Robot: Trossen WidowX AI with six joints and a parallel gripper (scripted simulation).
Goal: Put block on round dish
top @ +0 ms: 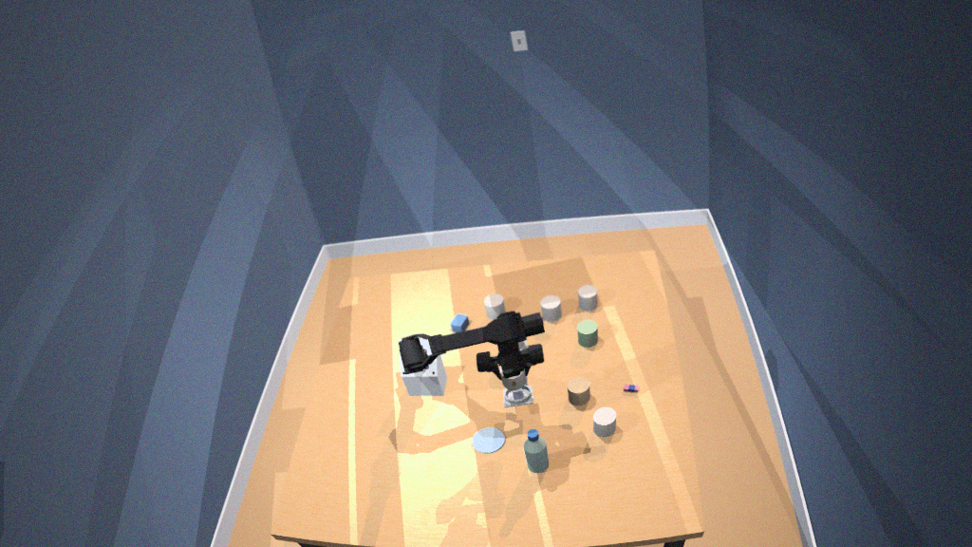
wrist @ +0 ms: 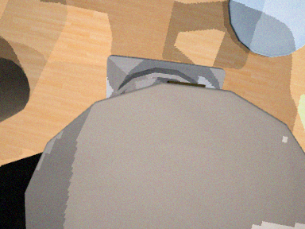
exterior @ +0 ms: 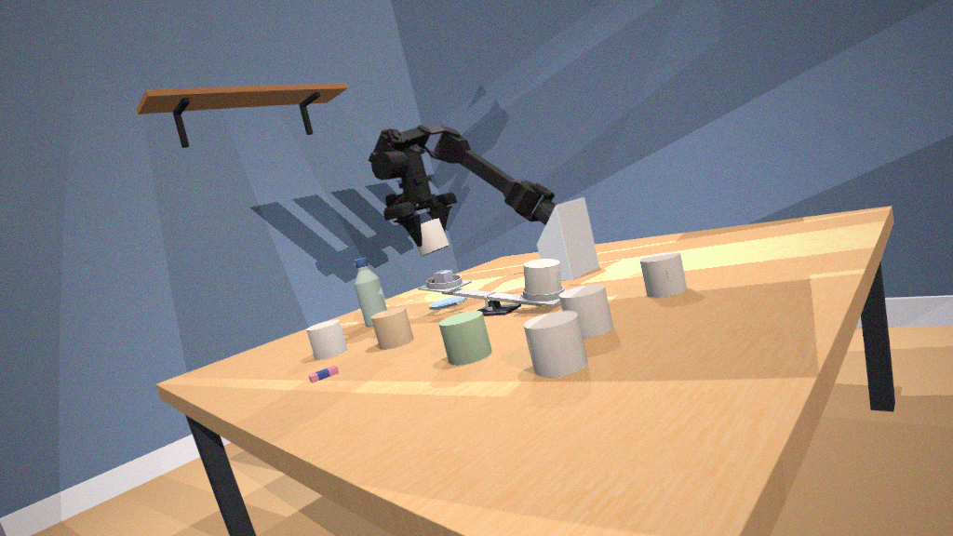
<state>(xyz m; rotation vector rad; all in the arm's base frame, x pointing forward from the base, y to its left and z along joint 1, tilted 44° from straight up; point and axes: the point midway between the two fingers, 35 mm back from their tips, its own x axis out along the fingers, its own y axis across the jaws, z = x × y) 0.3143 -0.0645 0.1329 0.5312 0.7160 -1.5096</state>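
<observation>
Now: the grey block 80 mm below my gripper tip and 10 mm to the left of it. The rest, counted from my gripper tip: bottle: 220 mm to the right, 60 mm below, 60 mm ahead; round pale-blue dish: 170 mm below, 110 mm to the right, 100 mm behind; small balance: 140 mm to the left, 130 mm below, 10 mm behind.
</observation>
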